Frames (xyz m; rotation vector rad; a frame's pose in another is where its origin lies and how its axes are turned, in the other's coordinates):
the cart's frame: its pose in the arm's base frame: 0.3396 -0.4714 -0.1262 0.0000 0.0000 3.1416
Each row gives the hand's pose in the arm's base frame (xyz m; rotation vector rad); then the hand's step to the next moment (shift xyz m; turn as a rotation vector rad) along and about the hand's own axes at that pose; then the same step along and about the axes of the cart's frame.
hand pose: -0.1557 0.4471 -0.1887 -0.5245 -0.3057 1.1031
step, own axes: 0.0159 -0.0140 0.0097 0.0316 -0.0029 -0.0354
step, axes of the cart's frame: -0.0128 -0.0119 0.0154 -0.0328 -0.0187 -0.0288
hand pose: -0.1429 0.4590 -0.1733 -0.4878 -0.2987 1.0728
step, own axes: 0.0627 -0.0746 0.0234 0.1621 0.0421 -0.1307
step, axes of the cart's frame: -0.0745 -0.0325 0.0586 -0.1015 -0.1302 -0.1337
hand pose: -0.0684 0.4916 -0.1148 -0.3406 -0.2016 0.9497
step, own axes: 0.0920 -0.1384 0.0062 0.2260 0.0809 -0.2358
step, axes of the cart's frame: -0.1555 -0.0029 0.0590 -0.1416 -0.1828 -0.2444
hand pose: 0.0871 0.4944 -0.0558 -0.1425 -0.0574 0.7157
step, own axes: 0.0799 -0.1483 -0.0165 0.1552 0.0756 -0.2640
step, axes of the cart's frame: -0.1582 0.0598 0.0062 -0.0946 -0.1292 -0.2718
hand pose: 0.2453 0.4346 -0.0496 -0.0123 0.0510 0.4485
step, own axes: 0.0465 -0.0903 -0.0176 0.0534 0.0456 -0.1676
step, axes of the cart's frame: -0.0802 0.0616 -0.0199 -0.0205 -0.0603 -0.1702
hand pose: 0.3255 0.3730 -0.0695 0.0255 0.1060 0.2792
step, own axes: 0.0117 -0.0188 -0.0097 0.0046 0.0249 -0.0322
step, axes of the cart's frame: -0.0153 0.0147 -0.0116 0.0059 -0.0255 -0.0315
